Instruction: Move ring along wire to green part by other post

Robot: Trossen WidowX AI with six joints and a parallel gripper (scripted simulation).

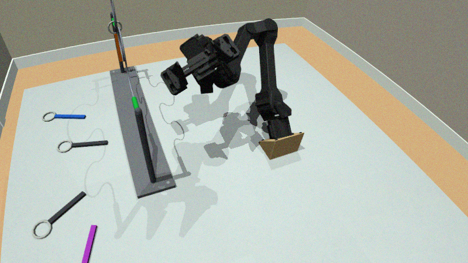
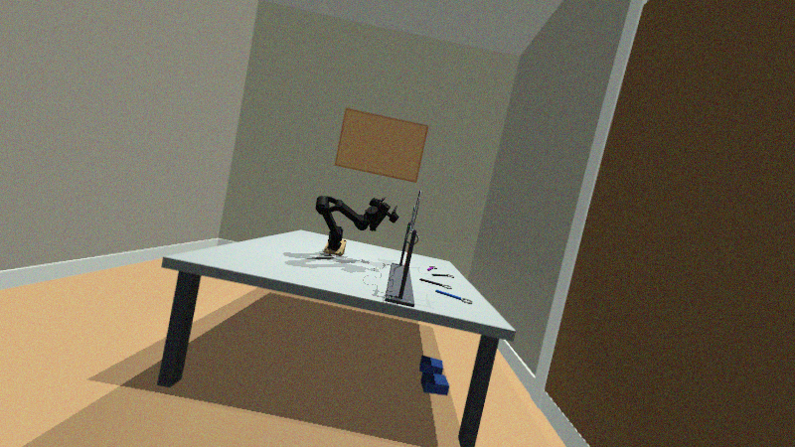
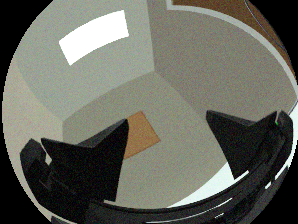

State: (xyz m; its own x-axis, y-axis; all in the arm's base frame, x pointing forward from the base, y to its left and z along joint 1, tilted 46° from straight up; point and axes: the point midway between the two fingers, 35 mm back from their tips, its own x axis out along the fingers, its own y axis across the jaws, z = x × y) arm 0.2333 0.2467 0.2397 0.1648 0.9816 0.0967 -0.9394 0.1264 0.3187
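My gripper tip is 510 mm to the left of the ring with orange handle, 210 mm short of it and 180 mm above it. From my gripper tip the other things lie so: blue-handled ring 450 mm ahead, 380 mm below, 330 mm to the right.
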